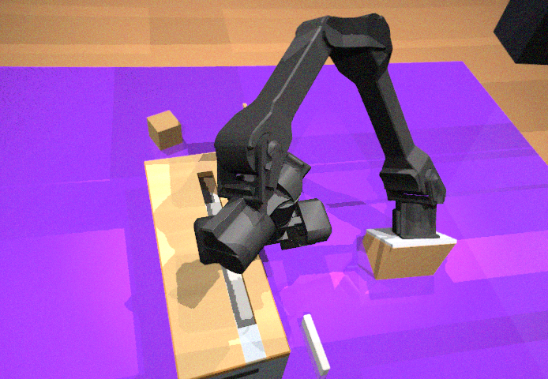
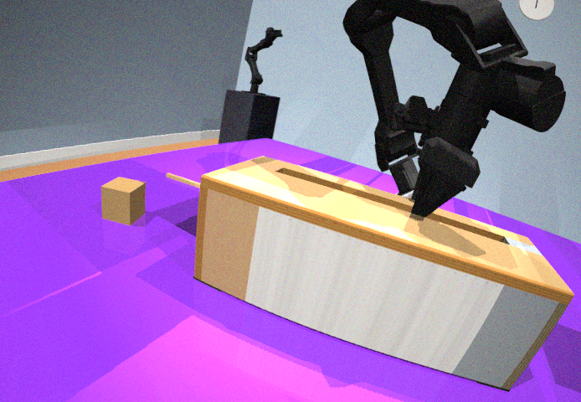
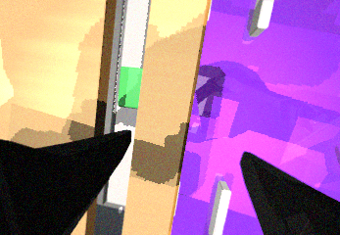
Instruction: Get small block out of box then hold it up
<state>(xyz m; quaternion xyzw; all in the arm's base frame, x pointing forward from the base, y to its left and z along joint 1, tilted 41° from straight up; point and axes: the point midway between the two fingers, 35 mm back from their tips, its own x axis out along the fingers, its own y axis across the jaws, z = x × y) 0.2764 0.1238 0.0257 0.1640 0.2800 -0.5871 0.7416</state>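
Now: gripper tip 5 cm short of the green block, 3 cm above it and 2 cm to the left of it. The rest, counted from my gripper tip: long box (5 cm below, 4 cm ahead, 2 cm to the right); then thin tan stick (41 cm to the right, 11 cm below, 1 cm behind).
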